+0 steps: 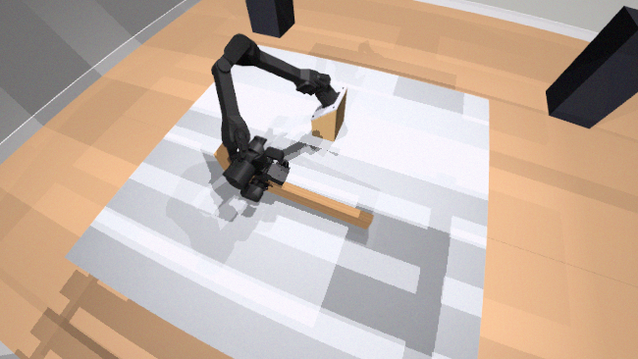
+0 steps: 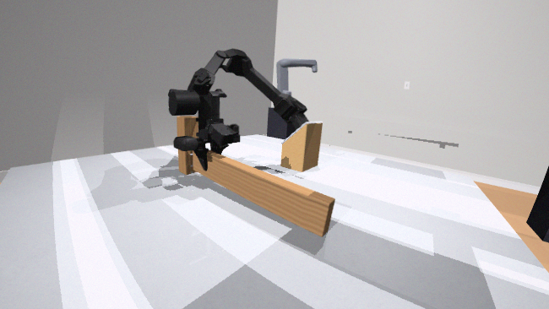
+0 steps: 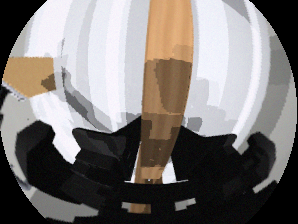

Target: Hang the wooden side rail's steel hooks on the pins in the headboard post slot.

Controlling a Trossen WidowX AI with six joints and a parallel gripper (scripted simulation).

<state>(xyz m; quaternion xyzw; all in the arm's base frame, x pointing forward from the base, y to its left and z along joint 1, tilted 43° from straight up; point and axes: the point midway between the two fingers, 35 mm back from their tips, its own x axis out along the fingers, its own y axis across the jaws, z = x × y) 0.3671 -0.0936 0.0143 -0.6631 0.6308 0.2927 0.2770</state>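
Right now my gripper tip is 12 cm to the left of the upright headboard post, 4 cm below it and 1 cm short of it.
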